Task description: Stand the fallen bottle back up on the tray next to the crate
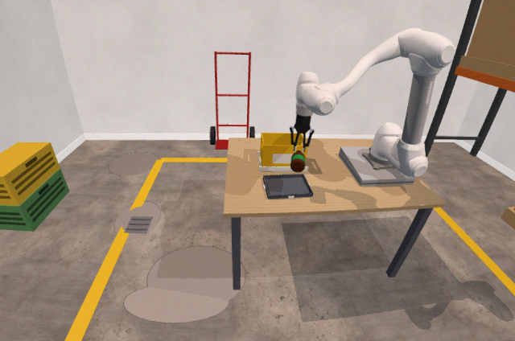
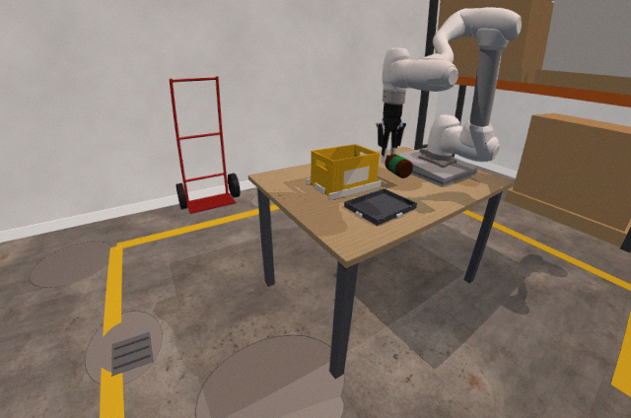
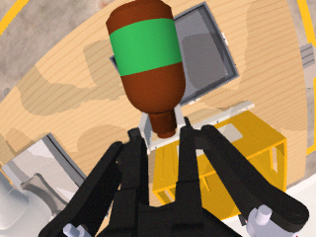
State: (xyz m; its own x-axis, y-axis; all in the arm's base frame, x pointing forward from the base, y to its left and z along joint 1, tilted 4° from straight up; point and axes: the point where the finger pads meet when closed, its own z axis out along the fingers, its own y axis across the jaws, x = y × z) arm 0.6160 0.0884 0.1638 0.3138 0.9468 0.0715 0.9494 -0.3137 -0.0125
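Now: hand 50 mm to the right of the bottle, 20 mm short of it and 20 mm above it. From my hand the other things lie so: dark tray: 200 mm below, 60 mm ahead, 40 mm to the left; then yellow crate: 230 mm to the right, 130 mm below, 30 mm ahead.
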